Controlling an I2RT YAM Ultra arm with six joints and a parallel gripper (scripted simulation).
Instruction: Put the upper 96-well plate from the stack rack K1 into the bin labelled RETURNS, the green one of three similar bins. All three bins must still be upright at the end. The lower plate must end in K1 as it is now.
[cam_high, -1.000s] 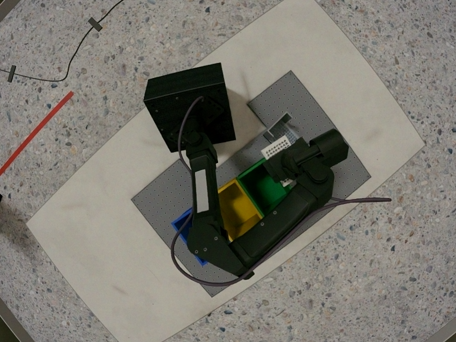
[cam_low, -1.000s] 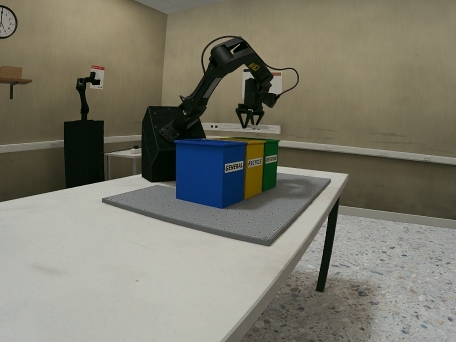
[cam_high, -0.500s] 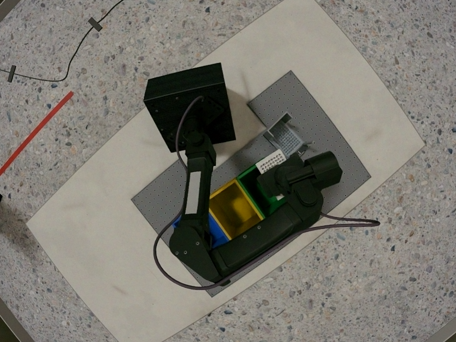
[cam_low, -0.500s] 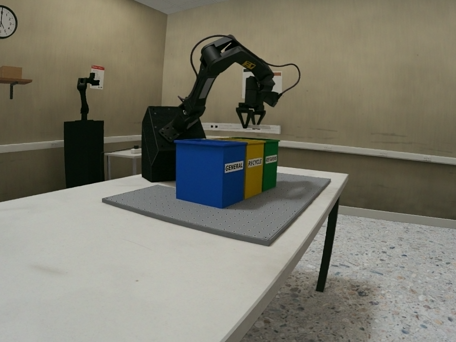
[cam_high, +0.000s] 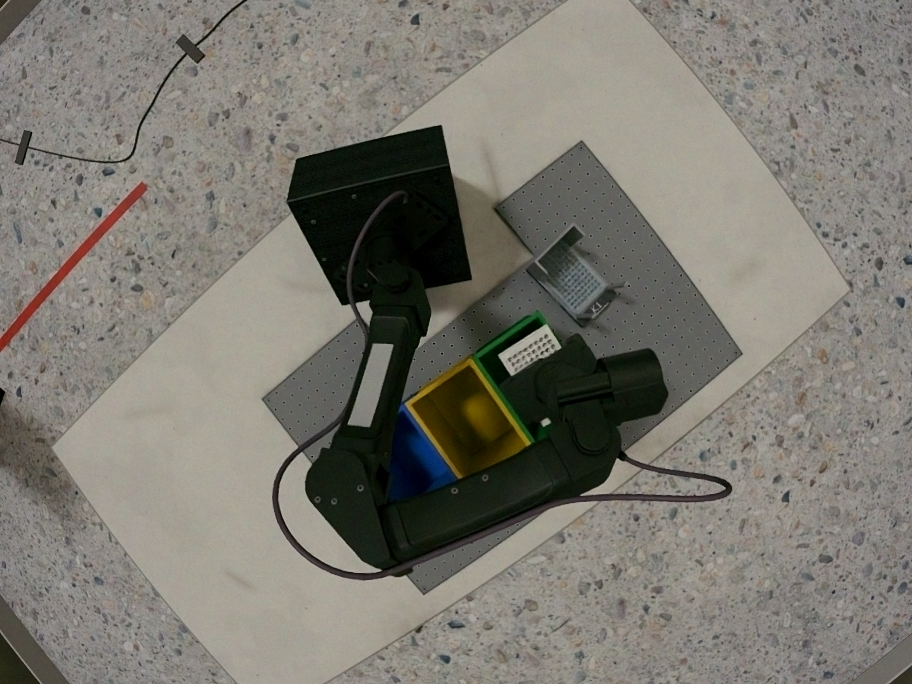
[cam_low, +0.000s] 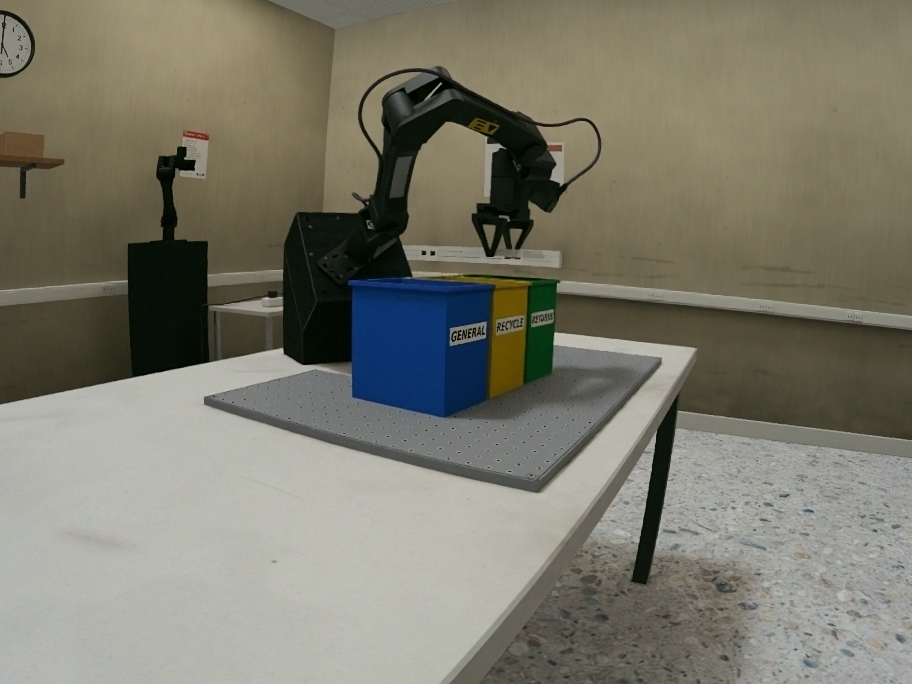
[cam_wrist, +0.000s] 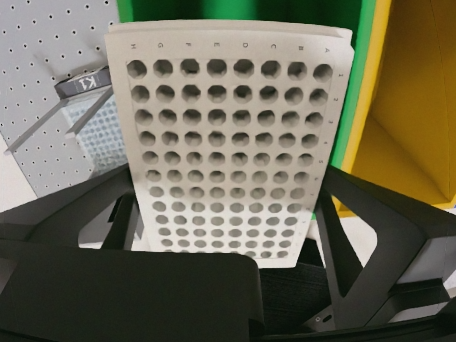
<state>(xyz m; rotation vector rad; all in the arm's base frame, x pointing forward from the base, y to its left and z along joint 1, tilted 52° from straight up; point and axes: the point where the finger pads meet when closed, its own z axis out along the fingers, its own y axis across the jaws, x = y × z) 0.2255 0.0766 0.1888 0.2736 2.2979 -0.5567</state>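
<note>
My hand is 140 mm above the green returns bin, 20 mm to the left of it and 10 mm short of it. Also, from my hand: yellow bin: 140 mm below, 130 mm to the right, 50 mm behind; then 96-well plate: right at my hand; then blue bin: 250 mm to the right, 140 mm below, 100 mm behind.
</note>
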